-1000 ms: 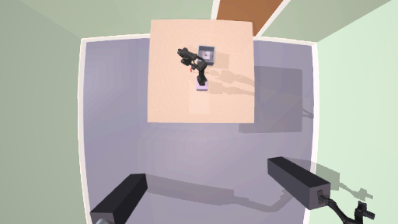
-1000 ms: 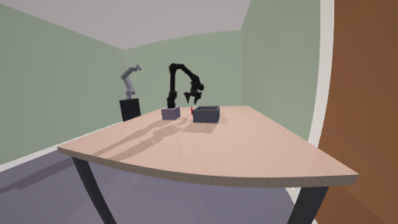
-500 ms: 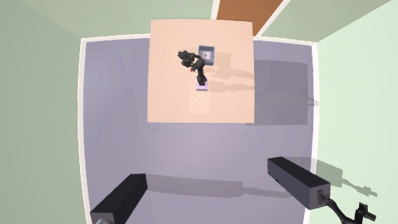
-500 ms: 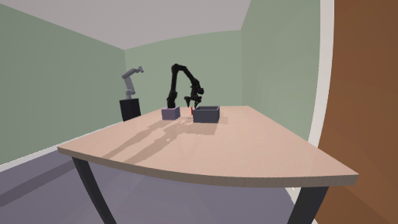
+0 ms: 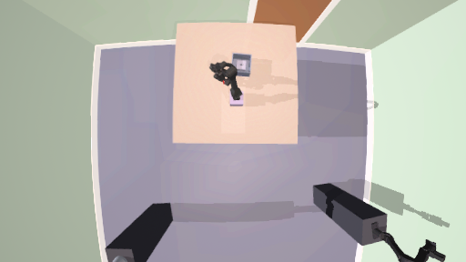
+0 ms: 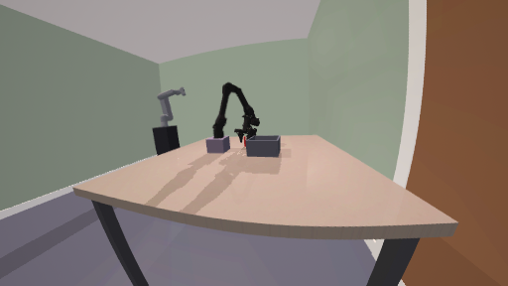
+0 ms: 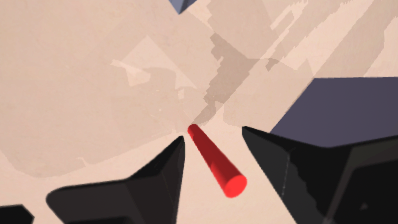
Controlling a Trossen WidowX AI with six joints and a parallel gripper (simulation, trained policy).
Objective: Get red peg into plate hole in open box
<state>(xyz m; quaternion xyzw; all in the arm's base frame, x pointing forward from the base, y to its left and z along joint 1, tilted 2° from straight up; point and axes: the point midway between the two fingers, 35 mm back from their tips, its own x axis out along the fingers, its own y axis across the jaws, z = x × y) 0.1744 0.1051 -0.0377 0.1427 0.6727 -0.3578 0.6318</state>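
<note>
The red peg is 1 cm to the left of my gripper tip, 1 cm ahead of it and 1 cm above it. From my gripper tip the other things lie so: grey box: 18 cm to the right, 16 cm ahead; plate: 18 cm to the right, 16 cm ahead, 2 cm above.
</note>
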